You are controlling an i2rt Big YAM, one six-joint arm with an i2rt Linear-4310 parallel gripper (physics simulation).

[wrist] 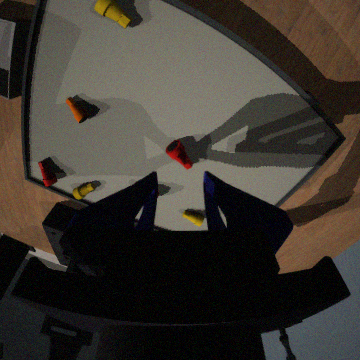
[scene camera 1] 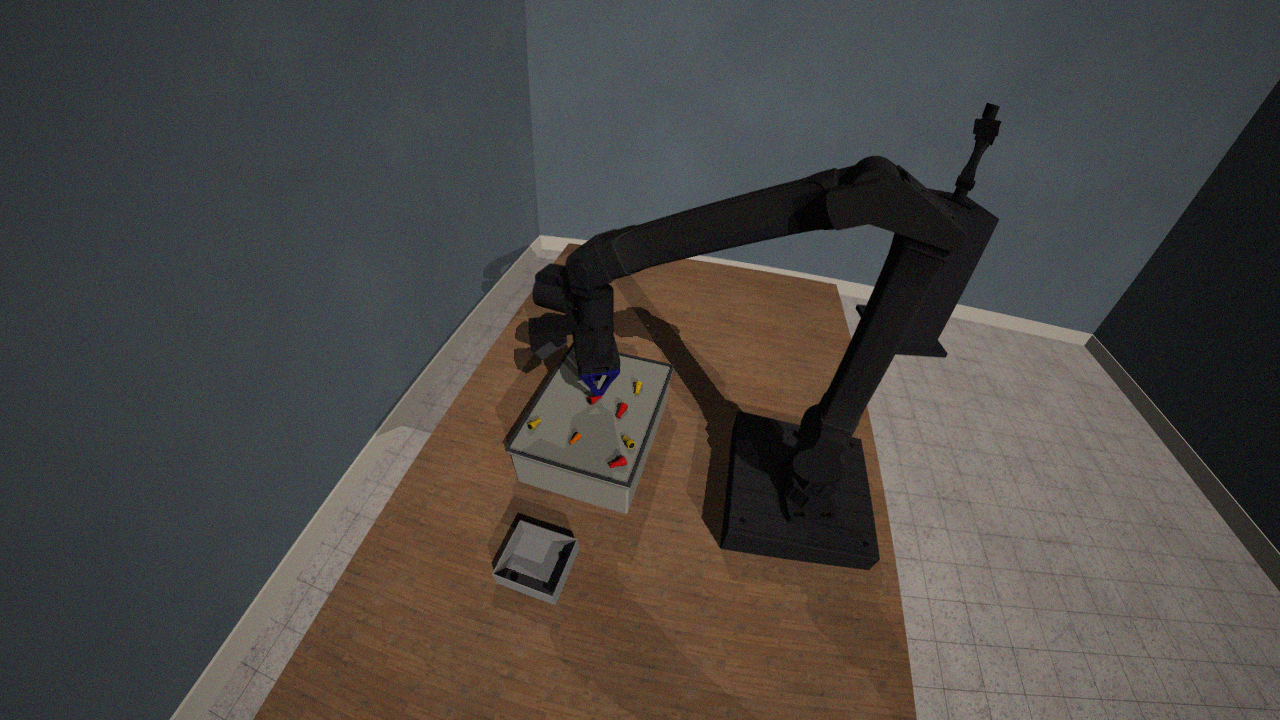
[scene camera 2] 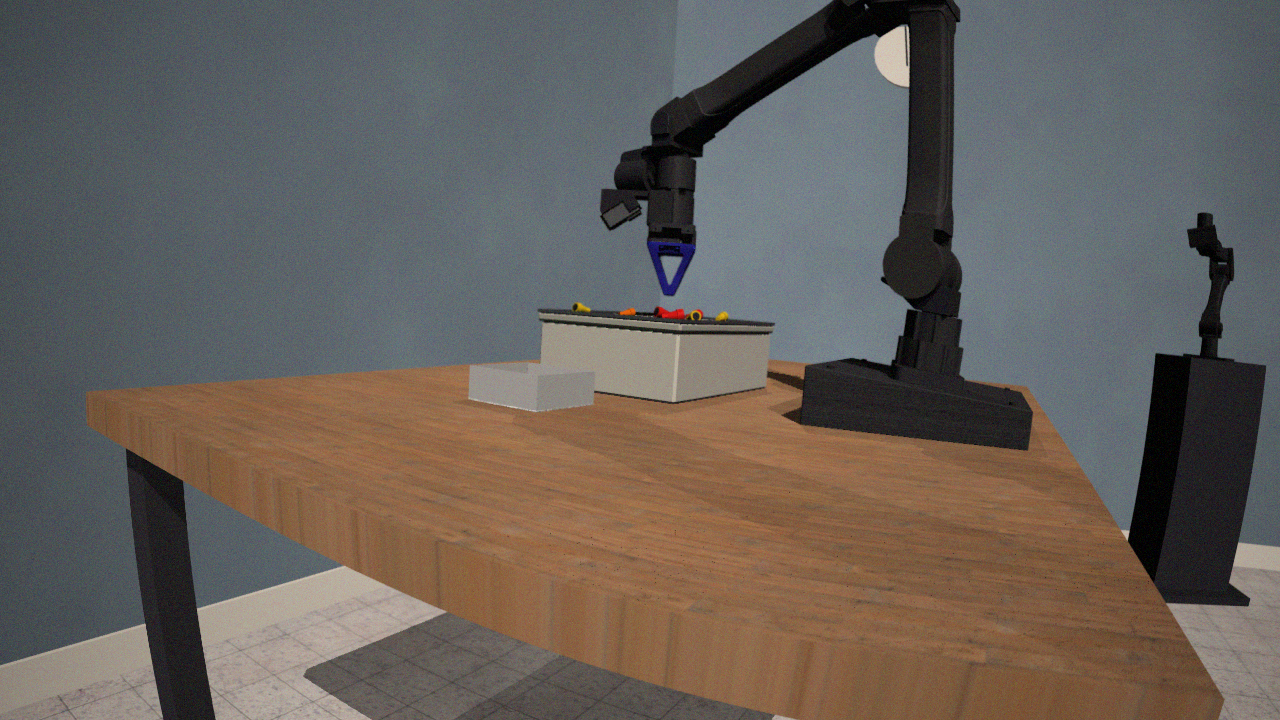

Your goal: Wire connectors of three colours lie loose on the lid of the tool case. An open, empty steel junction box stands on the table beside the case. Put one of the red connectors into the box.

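Places are measured from the arm's base along level axes (x ahead, y left, z up), in metres.
Pixels of known places: gripper, fingertip midpoint: [wrist: 180, 177] [scene camera 1: 597, 387] [scene camera 2: 668, 295]; arm's base, origin of the base link: [scene camera 1: 802, 493] [scene camera 2: 924, 381].
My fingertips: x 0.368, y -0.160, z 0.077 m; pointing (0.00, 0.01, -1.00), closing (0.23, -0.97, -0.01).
Observation:
For each thing: its top centre in the pictures, then the offset to it from my fingertips.
- second red connector, middle of its top: [scene camera 1: 621, 407] 0.028 m left, 0.045 m back, 0.017 m down
- third red connector, middle of its top: [scene camera 2: 673, 308] [wrist: 41, 177] [scene camera 1: 618, 459] 0.142 m left, 0.046 m back, 0.017 m down
- tool case, middle of its top: [wrist: 171, 151] [scene camera 2: 661, 315] [scene camera 1: 594, 402] 0.010 m left, 0.006 m ahead, 0.029 m down
- open steel junction box, middle of its top: [scene camera 2: 532, 368] [scene camera 1: 535, 556] 0.286 m left, 0.073 m ahead, 0.092 m down
- orange connector, middle of its top: [wrist: 71, 111] [scene camera 2: 626, 307] [scene camera 1: 574, 436] 0.097 m left, 0.030 m ahead, 0.021 m down
My gripper [scene camera 1: 598, 393] [scene camera 2: 669, 293] [wrist: 180, 177] points down above the case lid, its blue fingers partly open with nothing between them. One red connector [scene camera 1: 594, 399] [wrist: 179, 154] lies on the lid close to the fingertips, just ahead of the gap in the wrist view. A second red connector [scene camera 1: 621, 410] lies nearby, mostly hidden behind a finger in the wrist view. A third red connector [scene camera 1: 617, 462] [wrist: 48, 174] lies near a lid corner. The tool case [scene camera 1: 572, 479] [scene camera 2: 608, 358] [wrist: 150, 60] stands beside the open steel junction box [scene camera 1: 526, 587] [scene camera 2: 563, 391], which looks empty.
An orange connector [scene camera 1: 574, 438] [wrist: 76, 109] and three yellow connectors [scene camera 1: 534, 422] [scene camera 1: 628, 441] [scene camera 1: 637, 386] [wrist: 113, 13] [wrist: 83, 190] [wrist: 193, 217] also lie on the lid. The arm's dark base [scene camera 1: 760, 528] [scene camera 2: 895, 402] stands on the table to the right of the case.

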